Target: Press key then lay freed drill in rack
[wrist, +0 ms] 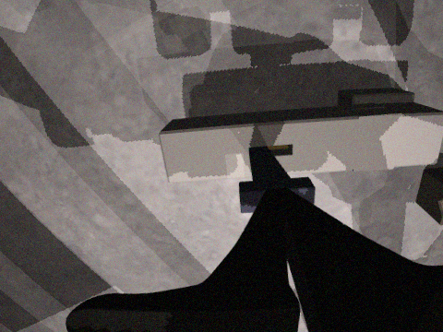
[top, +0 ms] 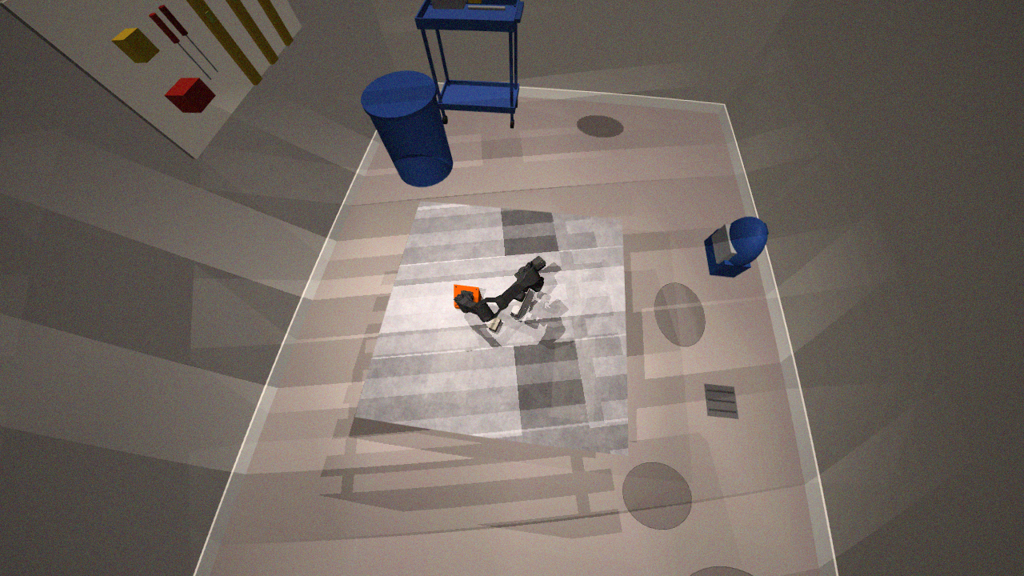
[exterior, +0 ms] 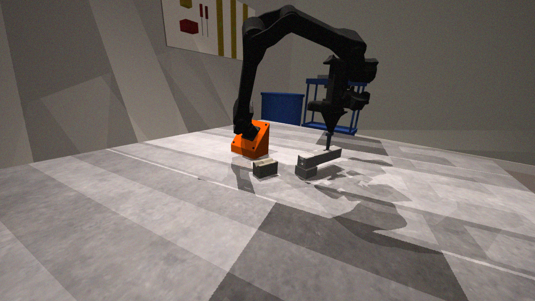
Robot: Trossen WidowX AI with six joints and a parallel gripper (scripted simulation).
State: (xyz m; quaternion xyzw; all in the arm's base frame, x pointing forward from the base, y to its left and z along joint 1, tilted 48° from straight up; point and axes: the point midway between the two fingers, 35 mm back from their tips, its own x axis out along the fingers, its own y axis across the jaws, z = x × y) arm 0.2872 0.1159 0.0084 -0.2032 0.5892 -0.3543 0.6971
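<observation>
My gripper tip is now 3 cm above the blue key. Round my gripper tip: drill (8 cm below, 5 cm to the right, 2 cm behind); rack (17 cm to the right, 12 cm behind, 11 cm below).
</observation>
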